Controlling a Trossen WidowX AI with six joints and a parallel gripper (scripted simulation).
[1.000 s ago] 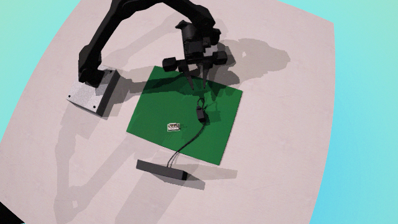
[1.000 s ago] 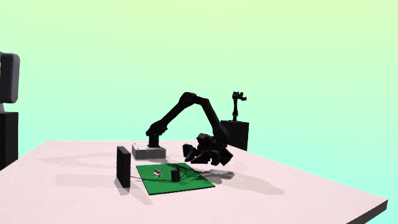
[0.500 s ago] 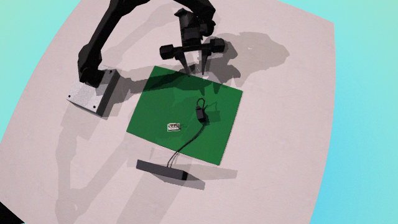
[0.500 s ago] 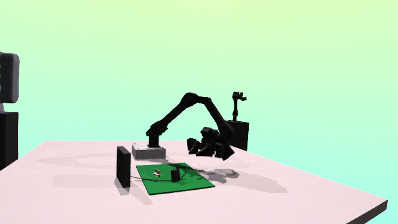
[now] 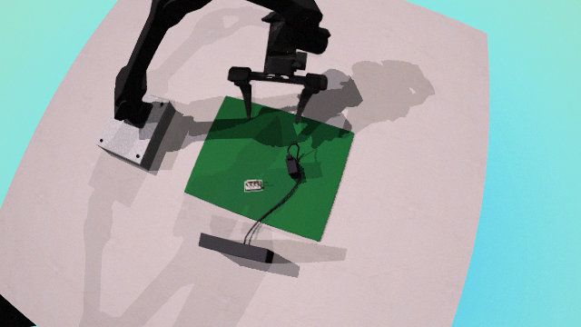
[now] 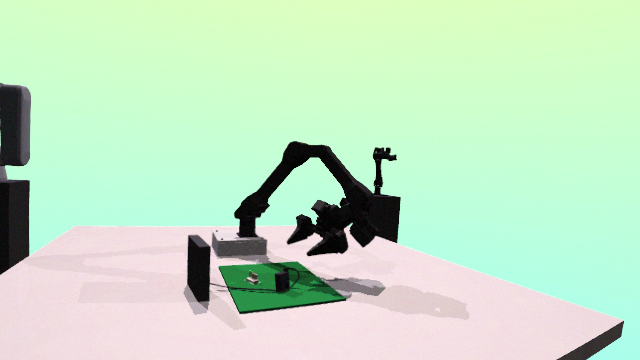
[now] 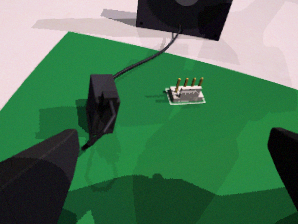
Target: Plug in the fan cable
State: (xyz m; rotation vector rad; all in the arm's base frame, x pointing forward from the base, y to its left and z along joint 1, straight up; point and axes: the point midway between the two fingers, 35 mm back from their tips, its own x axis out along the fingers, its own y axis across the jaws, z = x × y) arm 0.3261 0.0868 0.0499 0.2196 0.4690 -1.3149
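Now: the black plug 60 mm ahead of my gripper tip, 60 mm to the right of it and 60 mm below it. The rest, counted from my gripper tip: black fan (20 mm ahead, 240 mm to the right, 30 mm below); green board (60 mm to the right, 100 mm below); four-pin fan header (10 mm behind, 110 mm to the right, 90 mm below).
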